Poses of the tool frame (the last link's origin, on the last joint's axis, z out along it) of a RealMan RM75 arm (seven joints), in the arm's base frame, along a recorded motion.
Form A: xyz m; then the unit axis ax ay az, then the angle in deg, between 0 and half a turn.
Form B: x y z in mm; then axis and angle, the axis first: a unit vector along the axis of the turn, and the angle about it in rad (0 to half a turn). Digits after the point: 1 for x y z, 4 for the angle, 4 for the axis.
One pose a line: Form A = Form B
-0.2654 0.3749 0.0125 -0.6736 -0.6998 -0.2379 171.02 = -265.4 374.9 12.5 -0.6736 -0.6998 -0.2379 2.9849
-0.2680 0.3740 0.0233 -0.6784 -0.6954 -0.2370 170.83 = -268.0 374.0 23.3 -0.6784 -0.6954 -0.2370 2.9815
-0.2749 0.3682 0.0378 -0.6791 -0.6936 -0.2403 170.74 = -274.9 368.2 37.8 -0.6791 -0.6936 -0.2403 2.9800
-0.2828 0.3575 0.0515 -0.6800 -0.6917 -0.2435 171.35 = -282.8 357.5 51.5 -0.6800 -0.6917 -0.2435 2.9906
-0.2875 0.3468 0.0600 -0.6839 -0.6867 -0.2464 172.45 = -287.5 346.8 60.0 -0.6839 -0.6867 -0.2464 3.0098
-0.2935 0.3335 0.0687 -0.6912 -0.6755 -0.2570 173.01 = -293.5 333.5 68.7 -0.6912 -0.6755 -0.2570 3.0196
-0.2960 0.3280 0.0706 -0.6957 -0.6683 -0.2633 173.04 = -296.0 328.0 70.6 -0.6957 -0.6683 -0.2633 3.0201
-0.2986 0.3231 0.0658 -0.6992 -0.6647 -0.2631 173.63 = -298.6 323.1 65.8 -0.6992 -0.6647 -0.2631 3.0304
